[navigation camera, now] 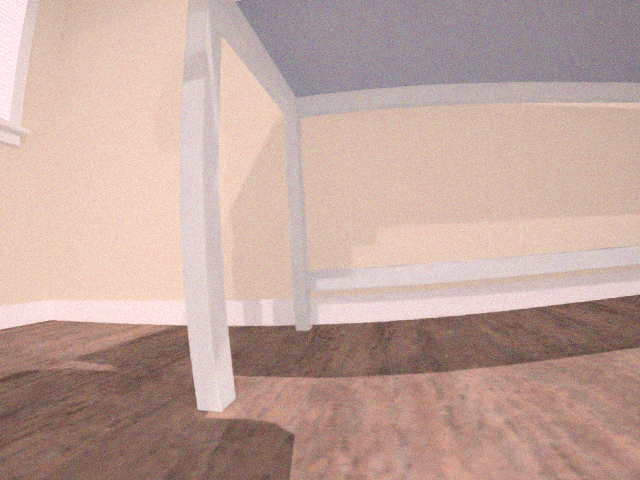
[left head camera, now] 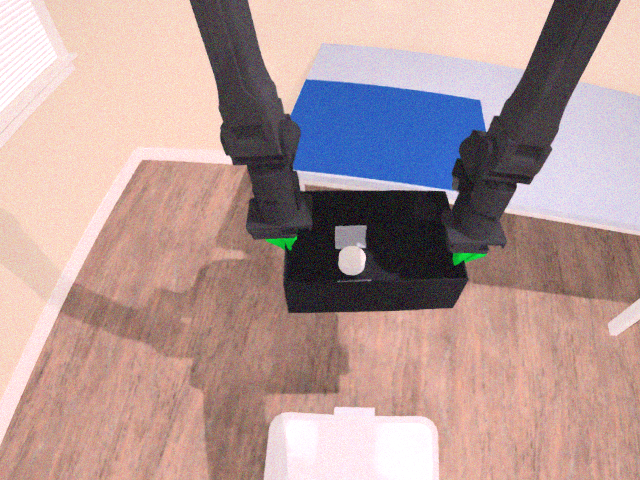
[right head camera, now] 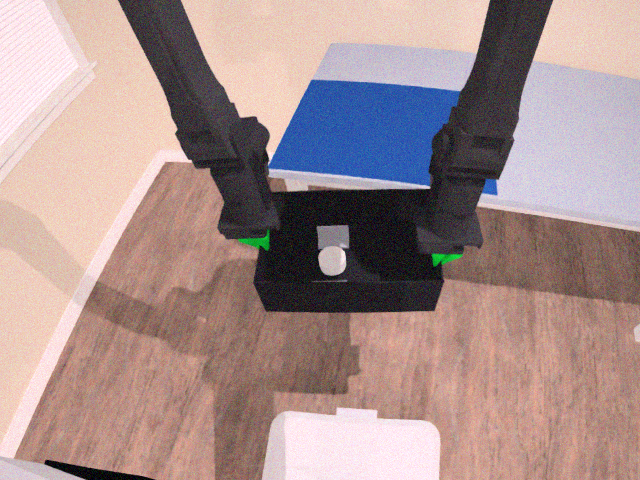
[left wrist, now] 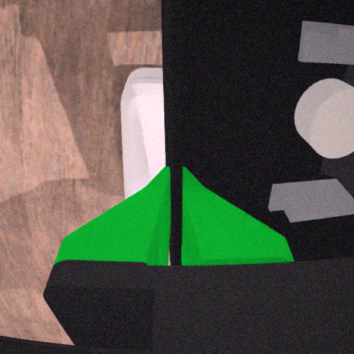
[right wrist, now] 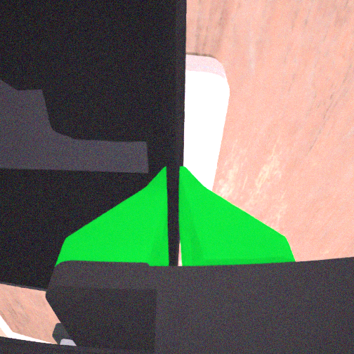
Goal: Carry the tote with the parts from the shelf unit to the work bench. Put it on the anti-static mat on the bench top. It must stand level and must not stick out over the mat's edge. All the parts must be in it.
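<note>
The black tote hangs over the wood floor, just in front of the bench's near edge. Inside it lie a grey block, a white cylinder and a grey bracket. My left gripper is shut on the tote's left wall, which shows as a thin black strip between the green fingers in the left wrist view. My right gripper is shut on the right wall, as the right wrist view shows. The blue anti-static mat lies on the grey bench top, beyond the tote.
My white base is at the bottom of the picture. A white bench leg stands close in the navigation view, with a second leg and a low rail behind it. A window is on the left wall.
</note>
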